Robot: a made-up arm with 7 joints. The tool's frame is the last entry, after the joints. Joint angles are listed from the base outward.
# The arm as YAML. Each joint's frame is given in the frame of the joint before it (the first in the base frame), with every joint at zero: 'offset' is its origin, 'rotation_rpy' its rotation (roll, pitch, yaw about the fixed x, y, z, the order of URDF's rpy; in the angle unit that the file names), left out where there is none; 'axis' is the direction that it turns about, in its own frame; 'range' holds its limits. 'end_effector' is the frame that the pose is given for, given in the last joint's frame.
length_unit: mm
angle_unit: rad
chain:
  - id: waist
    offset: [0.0, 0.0, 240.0]
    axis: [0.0, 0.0, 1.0]
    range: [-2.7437, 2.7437]
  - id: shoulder
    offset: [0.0, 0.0, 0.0]
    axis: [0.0, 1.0, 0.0]
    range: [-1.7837, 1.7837]
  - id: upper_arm
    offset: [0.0, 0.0, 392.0]
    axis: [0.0, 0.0, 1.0]
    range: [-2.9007, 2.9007]
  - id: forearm
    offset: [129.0, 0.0, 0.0]
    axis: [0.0, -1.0, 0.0]
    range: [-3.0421, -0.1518]
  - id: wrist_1
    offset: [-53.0, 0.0, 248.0]
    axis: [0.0, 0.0, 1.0]
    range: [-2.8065, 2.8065]
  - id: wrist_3
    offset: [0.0, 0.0, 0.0]
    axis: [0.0, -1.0, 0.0]
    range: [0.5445, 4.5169]
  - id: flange
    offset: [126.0, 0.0, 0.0]
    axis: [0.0, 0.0, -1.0]
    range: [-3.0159, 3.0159]
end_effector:
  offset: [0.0, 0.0, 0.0]
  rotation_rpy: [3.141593, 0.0, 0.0]
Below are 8 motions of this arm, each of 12 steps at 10 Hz.
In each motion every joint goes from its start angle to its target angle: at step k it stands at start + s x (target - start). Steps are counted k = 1, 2, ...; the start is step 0. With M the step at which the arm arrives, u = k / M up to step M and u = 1 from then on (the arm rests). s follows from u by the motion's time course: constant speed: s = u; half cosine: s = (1 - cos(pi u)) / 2; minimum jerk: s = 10 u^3 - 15 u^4 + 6 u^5.
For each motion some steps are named. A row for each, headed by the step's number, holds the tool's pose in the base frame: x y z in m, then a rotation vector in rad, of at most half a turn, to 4 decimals.
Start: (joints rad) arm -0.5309 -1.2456 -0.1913 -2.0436 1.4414 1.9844 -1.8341
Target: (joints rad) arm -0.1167 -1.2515 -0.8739 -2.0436 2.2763 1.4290 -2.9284
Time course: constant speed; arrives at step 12
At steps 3, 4, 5, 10, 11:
3: -0.1889 -0.1360 0.7402 0.7069 1.1625 2.4837
4: -0.1927 -0.1599 0.7307 0.5340 1.1395 2.5199
5: -0.1959 -0.1835 0.7209 0.3597 1.0967 2.5440
10: -0.2045 -0.2995 0.6644 -0.4142 0.6164 2.4594
11: -0.2051 -0.3226 0.6509 -0.5297 0.4796 2.4005

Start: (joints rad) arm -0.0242 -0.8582 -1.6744 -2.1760 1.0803 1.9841 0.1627
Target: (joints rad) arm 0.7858 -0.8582 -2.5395 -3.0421 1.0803 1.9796 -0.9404
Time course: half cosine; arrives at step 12
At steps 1, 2, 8, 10, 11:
1: -0.2542 -0.4582 0.3237 -0.4072 1.3368 -0.8089
2: -0.2369 -0.4568 0.3000 -0.4238 1.3330 -0.7759
8: -0.0695 -0.2850 0.0987 -0.5675 1.1894 -0.3845
10: -0.0552 -0.2182 0.0924 -0.5713 1.1460 -0.3111
11: -0.0533 -0.2006 0.0943 -0.5700 1.1356 -0.2940

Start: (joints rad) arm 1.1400 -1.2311 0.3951 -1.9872 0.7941 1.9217 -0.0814
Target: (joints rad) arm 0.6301 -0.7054 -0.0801 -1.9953 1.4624 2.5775 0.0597
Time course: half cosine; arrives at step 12
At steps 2, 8, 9, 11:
2: -0.1839 -0.0481 0.8020 -1.3528 -1.5232 -0.6093
8: 0.1004 -0.0049 0.8062 -1.4423 -0.2857 -0.4526
9: 0.1372 -0.0175 0.7912 -1.4190 -0.0817 -0.4610
11: 0.1767 -0.0390 0.7684 -1.3729 0.1745 -0.4803

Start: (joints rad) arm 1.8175 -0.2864 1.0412 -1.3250 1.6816 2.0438 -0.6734
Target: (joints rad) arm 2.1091 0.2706 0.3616 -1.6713 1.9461 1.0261 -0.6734
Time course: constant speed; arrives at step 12
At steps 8, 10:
8: -0.4566 0.2701 0.6621 0.2501 -1.4393 1.7961
10: -0.4670 0.3107 0.6027 0.2390 -1.3371 1.9596

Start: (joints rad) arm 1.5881 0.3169 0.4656 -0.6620 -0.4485 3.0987 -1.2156
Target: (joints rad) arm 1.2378 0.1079 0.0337 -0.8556 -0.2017 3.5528 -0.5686
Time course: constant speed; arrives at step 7
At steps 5, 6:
5: 0.0049 0.2711 0.8666 -0.2302 -0.9037 -2.4902
6: 0.0284 0.2535 0.8661 -0.2777 -0.7979 -2.5013

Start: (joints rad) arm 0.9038 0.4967 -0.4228 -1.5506 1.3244 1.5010 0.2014
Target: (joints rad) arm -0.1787 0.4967 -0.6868 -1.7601 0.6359 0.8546 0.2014
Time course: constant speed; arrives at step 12
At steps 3, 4, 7, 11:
3: 0.6093 0.1845 0.3938 -2.1456 0.2597 0.9302
4: 0.6188 0.1204 0.3859 -2.1499 0.3589 0.9527
7: 0.6028 -0.0718 0.3625 -2.0890 0.6708 1.0526
11: 0.4834 -0.2949 0.3358 -1.8166 1.0611 1.2235

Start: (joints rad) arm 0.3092 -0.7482 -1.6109 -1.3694 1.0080 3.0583 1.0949
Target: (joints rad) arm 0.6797 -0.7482 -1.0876 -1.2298 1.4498 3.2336 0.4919
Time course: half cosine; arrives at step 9
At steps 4, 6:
4: -0.2119 -0.5074 0.6075 0.5456 1.2526 -1.2650
6: -0.1096 -0.5013 0.6384 0.3836 1.1542 -1.1796

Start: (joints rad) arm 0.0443 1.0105 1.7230 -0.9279 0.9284 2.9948 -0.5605
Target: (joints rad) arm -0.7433 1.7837 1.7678 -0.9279 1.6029 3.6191 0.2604
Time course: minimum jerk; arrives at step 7
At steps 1, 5, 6, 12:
1: 0.5815 0.2926 0.5254 -1.0672 0.1803 -0.3562
5: 0.6048 -0.1057 0.1174 -0.0510 1.8848 0.4193
6: 0.5717 -0.1472 0.0735 0.2411 2.0067 0.5640
12: 0.5649 -0.1545 0.0656 0.2996 2.0246 0.5929

